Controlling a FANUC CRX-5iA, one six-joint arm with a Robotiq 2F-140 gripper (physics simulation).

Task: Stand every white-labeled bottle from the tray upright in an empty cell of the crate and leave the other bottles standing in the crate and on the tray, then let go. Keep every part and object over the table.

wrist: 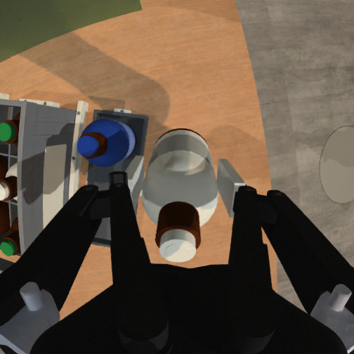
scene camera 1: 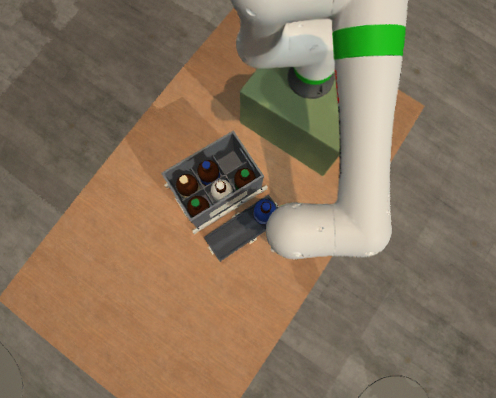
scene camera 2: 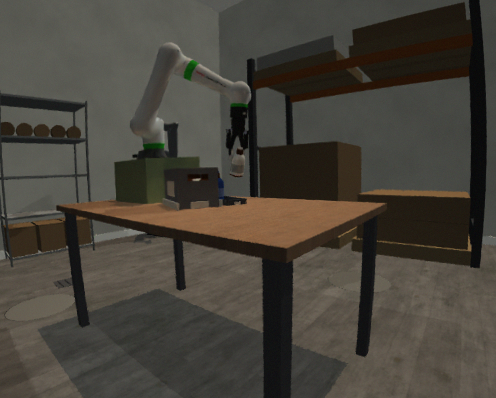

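Pixels of known places: gripper, fingertip midpoint: (scene camera 2: 236, 161); arm's base, origin of the base link: (scene camera 1: 310, 78).
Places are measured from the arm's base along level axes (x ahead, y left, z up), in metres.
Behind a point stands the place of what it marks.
A white-labeled bottle (scene camera 2: 237, 165) @(x 0.516, y 0.118, z -0.059 m) (wrist: 180, 167) with a brown neck and white cap hangs in the air, leaning slightly. My gripper (scene camera 2: 237, 150) (wrist: 180, 170) is shut on it; the arm hides both in scene camera 1. The grey tray (scene camera 1: 220, 244) @(x 0.591, y -0.037, z -0.242 m) (scene camera 2: 235, 201) @(x 0.616, y -0.060, z -0.231 m) (wrist: 144, 128) holds an upright blue bottle (scene camera 1: 262, 213) @(x 0.445, y 0.051, z -0.126 m) (scene camera 2: 220, 189) @(x 0.459, y 0.037, z -0.183 m) (wrist: 115, 143) at one end. The crate (scene camera 1: 202, 218) @(x 0.547, y -0.119, z -0.138 m) (scene camera 2: 189, 189) @(x 0.508, y -0.252, z -0.164 m) (wrist: 31, 200) has six cells. Its back corner cell (scene camera 1: 230, 161) @(x 0.301, y -0.146, z -0.240 m), nearest the green block, is empty. A white bottle (scene camera 1: 221, 190) @(x 0.442, y -0.100, z -0.095 m) stands in a middle cell; brown-looking bottles with green, blue and cream caps fill the others.
The crate stands right beside the tray. The green block (scene camera 1: 290, 120) @(x 0.165, y 0.004, z 0.000 m) (scene camera 2: 145, 180) @(x 0.130, y -0.181, z -0.123 m) under the robot base rises near the crate's empty-cell corner. The wooden table (scene camera 1: 150, 300) @(x 0.873, y -0.165, z -0.248 m) (scene camera 2: 240, 220) @(x 0.870, y -0.419, z -0.248 m) (wrist: 200, 60) has an edge close to the held bottle's side in the wrist view.
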